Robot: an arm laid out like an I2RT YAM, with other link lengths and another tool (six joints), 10 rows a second.
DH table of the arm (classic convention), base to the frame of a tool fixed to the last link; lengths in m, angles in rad. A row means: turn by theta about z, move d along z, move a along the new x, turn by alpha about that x. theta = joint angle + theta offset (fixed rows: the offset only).
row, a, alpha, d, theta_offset
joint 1, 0.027, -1.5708, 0.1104, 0
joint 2, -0.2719, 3.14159, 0, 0
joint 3, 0.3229, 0, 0, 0.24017
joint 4, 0.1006, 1.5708, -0.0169, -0.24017
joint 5, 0, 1.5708, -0.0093, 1.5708
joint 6, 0.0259, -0.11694, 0.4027, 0.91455
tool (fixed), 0, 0, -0.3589, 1.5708
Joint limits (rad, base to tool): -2.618..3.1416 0..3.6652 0..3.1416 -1.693..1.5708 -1.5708..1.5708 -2.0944..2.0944
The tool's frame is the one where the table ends.
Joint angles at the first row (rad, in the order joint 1, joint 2, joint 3, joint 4, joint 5, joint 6):
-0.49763, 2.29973, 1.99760, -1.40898, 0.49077, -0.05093
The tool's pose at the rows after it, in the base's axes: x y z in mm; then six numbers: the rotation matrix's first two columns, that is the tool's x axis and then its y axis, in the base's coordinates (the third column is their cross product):
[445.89 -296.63 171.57 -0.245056 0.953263 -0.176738 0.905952 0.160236 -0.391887]
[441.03 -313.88 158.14 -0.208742 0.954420 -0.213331 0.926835 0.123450 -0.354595]
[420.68 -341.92 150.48 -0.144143 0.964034 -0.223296 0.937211 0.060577 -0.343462]
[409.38 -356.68 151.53 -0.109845 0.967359 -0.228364 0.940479 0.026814 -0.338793]
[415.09 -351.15 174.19 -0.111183 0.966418 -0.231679 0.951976 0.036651 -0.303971]
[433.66 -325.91 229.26 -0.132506 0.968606 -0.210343 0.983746 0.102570 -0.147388]
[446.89 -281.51 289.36 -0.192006 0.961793 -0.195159 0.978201 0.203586 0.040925]
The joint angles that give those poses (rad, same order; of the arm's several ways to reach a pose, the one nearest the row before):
-0.49763, 2.30012, 1.99190, -1.37810, 0.49077, -0.05130
-0.53007, 2.30163, 1.95104, -1.28118, 0.49306, -0.05513
-0.59414, 2.30164, 1.92666, -1.24191, 0.49306, -0.05474
-0.62849, 2.30127, 1.92896, -1.23770, 0.49382, -0.05475
-0.61474, 2.27990, 1.96939, -1.27166, 0.47169, -0.05130
-0.56211, 2.21198, 2.05290, -1.31437, 0.34886, -0.05170
-0.48543, 2.09869, 2.08305, -1.32124, 0.21458, -0.05322

